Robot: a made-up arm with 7 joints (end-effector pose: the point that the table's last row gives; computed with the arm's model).
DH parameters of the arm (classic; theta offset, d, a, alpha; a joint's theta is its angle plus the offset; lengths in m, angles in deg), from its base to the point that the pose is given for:
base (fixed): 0 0 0 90
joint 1: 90 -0.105 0 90
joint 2: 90 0 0 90
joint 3: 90 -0.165 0 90
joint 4: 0 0 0 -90
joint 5: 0 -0.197 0 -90
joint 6: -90 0 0 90
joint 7: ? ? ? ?
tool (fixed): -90 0 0 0
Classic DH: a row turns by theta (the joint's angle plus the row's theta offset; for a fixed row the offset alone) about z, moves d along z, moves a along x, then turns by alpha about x.
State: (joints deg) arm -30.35 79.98 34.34 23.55 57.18 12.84 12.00
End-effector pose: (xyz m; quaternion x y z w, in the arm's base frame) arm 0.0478 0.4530 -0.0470 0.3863 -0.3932 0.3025 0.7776
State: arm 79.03 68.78 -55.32 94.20 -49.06 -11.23 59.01
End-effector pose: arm 0.2226 0.1869 0.0707 0.5395 -0.1158 -0.7529 0.3586
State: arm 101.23 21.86 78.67 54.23 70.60 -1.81 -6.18
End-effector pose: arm 0.1917 0.3548 0.0701 0.5451 0.5252 -0.5765 0.3076
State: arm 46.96 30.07 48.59 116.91 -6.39 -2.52 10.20
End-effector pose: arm 0.0790 0.2570 0.0852 0.4716 -0.8745 0.1010 0.0516
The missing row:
joint 7: 90 0 0 90
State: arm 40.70 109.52 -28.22 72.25 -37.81 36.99 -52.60
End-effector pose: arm 0.1308 0.3468 0.1014 -0.9742 0.0834 0.1893 0.0899
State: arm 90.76 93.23 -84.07 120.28 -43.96 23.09 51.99
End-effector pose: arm 0.1650 0.1801 0.0198 0.5790 -0.1262 -0.6503 0.4754
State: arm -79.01 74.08 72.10 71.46 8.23 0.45 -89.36
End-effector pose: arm 0.1174 0.3727 -0.0357 0.8818 -0.4594 0.0321 0.1014
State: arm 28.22 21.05 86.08 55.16 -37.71 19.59 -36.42
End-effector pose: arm 0.1048 0.3552 -0.1720 0.5727 -0.1573 0.5913 0.5455
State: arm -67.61 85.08 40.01 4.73 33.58 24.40 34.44
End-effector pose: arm -0.0143 0.4659 -0.0193 0.4137 0.0609 0.2118 0.8834
